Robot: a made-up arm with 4 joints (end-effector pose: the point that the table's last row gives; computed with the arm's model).
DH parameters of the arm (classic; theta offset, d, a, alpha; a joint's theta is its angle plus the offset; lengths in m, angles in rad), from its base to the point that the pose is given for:
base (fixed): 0 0.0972 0 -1.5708
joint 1: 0 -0.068 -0.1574 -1.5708
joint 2: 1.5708 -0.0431 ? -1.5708
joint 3: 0 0.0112 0.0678 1.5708
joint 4: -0.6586 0 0.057 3.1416
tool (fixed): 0.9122 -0.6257 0 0
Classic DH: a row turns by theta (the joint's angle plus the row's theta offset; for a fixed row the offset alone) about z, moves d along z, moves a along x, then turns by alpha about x.
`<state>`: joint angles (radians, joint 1 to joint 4).
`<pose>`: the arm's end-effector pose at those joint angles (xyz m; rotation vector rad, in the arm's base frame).
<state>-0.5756 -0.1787 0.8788 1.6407</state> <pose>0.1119 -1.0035 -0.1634 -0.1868 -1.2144 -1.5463</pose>
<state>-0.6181 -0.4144 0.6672 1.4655</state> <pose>0.3383 -0.8820 -0.1310 -0.0887 -1.1157 -1.1375</pose>
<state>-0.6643 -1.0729 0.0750 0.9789</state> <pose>0.6072 -0.3626 -0.1535 -0.0689 -0.7279 0.0778</pose>
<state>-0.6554 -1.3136 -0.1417 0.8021</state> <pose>0.5625 -0.1959 -0.2195 -0.0989 -0.5159 0.5116</pose>
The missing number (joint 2, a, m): 0.3948
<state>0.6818 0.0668 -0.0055 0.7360</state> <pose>-0.5286 -0.5818 -0.2250 -0.2683 0.6461 -0.7727</pose>
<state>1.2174 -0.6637 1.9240 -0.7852</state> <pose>0.4712 -0.7931 -0.2269 -1.1943 0.7500 2.0450</pose>
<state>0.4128 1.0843 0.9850 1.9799</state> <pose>-1.0453 -0.4588 0.2989 -1.7924 -0.5801 -2.3228</pose>
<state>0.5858 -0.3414 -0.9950 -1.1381</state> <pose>-0.3143 0.0411 -0.1068 1.3321 0.0229 0.9901</pose>
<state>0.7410 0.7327 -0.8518 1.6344</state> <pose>-0.4428 -0.0213 -0.0995 0.1121 0.7937 -2.4997</pose>
